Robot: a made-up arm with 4 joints.
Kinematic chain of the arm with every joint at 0, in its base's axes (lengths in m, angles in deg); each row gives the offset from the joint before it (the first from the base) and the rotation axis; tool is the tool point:
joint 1: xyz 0 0 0.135 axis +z
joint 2: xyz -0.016 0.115 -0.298 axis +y
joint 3: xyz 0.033 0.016 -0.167 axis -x
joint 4: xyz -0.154 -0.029 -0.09 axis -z
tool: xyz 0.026 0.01 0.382
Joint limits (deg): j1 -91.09..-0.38 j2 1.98..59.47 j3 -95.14..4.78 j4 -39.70..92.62
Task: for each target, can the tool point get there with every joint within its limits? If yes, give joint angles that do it. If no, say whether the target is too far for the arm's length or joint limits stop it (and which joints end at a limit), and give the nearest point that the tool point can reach.
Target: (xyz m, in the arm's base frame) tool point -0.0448 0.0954 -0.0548
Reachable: yes | joints -73.34 10.17 -19.42 78.45
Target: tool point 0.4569 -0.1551 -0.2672
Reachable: no: joint limits stop it (at a limit: joint 1, joint 2, joint 3) | nearest point 0.1466 -0.0420 -0.0112 | short by 0.418 m
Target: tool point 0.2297 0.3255 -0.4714
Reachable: no: joint limits stop it (at a limit: joint 1, joint 3, joint 4) | nearest point -0.1508 0.2133 -0.3540 | short by 0.414 m
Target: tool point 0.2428 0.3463 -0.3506
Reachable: no: joint limits stop it (at a limit: joint 2, joint 3, joint 4) | nearest point 0.1102 0.1572 -0.0350 | short by 0.391 m
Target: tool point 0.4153 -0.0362 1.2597
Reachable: no: too far | nearest point 0.1508 0.0080 0.0012 | short by 1.287 m
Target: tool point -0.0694 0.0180 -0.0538
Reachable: yes | joints -69.40 47.25 -37.63 -10.90
